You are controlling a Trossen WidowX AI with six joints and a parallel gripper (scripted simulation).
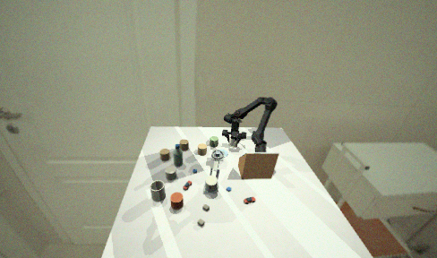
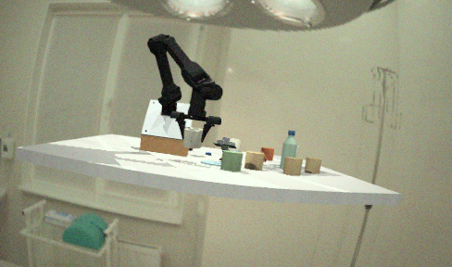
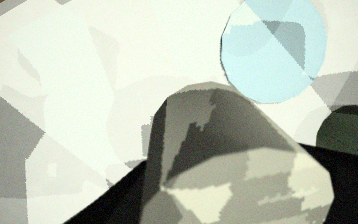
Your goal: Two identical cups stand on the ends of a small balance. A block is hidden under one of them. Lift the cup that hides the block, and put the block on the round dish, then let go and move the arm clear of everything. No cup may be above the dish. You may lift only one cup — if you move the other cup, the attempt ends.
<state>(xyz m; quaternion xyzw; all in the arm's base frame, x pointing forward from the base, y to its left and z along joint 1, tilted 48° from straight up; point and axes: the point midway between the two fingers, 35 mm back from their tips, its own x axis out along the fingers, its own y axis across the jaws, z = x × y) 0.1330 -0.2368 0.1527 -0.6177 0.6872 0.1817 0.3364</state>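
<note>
The light blue round dish lies 90 mm ahead of my gripper tip, 30 mm to the left of it and 80 mm below it. The rest, counted from my gripper tip: orange cylinder (410 mm ahead, 510 mm to the left, 40 mm below); then bottle (420 mm ahead, 160 mm to the left, 30 mm above).
</note>
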